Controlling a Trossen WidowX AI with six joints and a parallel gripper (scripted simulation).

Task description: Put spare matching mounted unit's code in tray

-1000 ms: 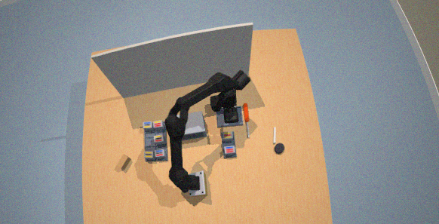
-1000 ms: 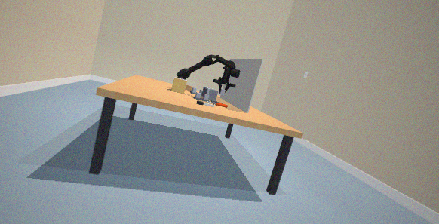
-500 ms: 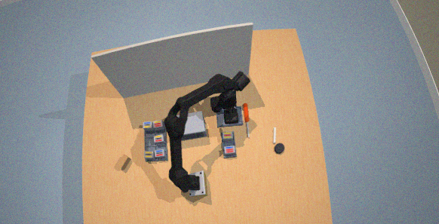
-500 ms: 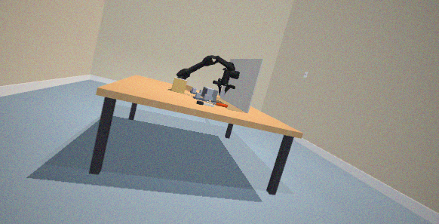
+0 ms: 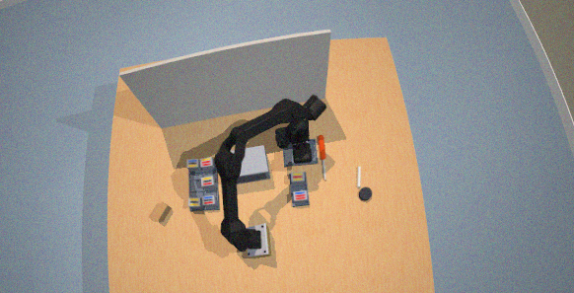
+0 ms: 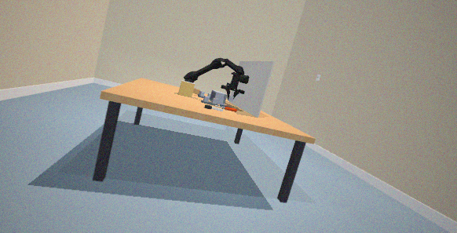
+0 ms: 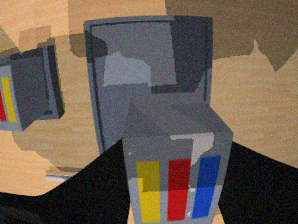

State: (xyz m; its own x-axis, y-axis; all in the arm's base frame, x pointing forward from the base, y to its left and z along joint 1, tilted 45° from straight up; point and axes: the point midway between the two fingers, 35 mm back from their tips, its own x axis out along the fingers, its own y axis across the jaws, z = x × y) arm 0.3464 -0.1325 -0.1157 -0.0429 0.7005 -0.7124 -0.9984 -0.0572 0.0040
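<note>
Now: the dark grey tray 10 mm behind my gripper tip and 70 mm below it. The rest, counted from my gripper tip: white stick (120 mm behind, 210 mm to the right, 70 mm below); mounted unit (60 mm behind, 210 mm to the left, 20 mm below); grey spare (20 mm above).
</note>
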